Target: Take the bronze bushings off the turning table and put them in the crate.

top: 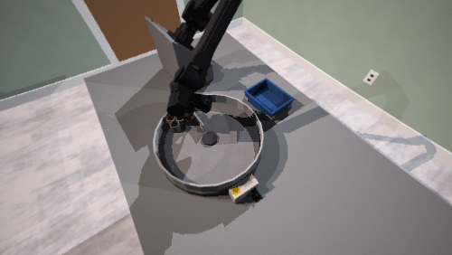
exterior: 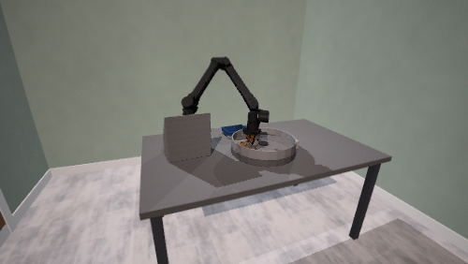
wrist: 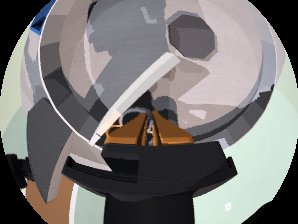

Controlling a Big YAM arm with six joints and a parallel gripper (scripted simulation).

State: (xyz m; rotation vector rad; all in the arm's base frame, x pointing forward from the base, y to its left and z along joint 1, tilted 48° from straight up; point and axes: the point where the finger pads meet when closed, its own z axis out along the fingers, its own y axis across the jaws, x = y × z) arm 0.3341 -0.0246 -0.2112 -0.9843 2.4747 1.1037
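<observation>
The round turning table is 110 mm ahead of my hand, 30 mm to the left of it and 30 mm below it. Also, from my hand: blue crate 390 mm to the left, 70 mm ahead, 60 mm below.
</observation>
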